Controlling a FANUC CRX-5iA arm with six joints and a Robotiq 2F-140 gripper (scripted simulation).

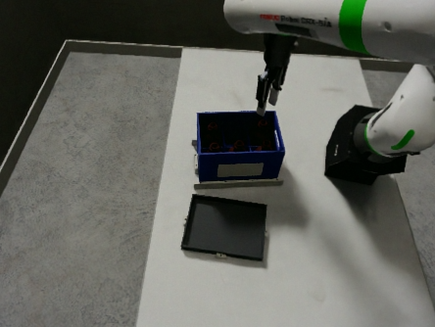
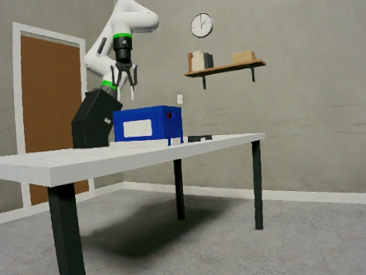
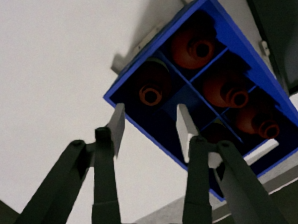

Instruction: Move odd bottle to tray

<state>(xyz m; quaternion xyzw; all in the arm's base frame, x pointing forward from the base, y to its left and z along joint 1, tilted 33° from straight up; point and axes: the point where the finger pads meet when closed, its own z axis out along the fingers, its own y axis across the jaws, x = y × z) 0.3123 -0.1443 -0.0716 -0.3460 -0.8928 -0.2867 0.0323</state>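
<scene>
Right now the crate is 17 cm below my hand, 8 cm ahead of it and 5 cm to the left of it. From my hand the other things lie so: dark tray: 32 cm to the left, 24 cm below, 12 cm ahead.
</scene>
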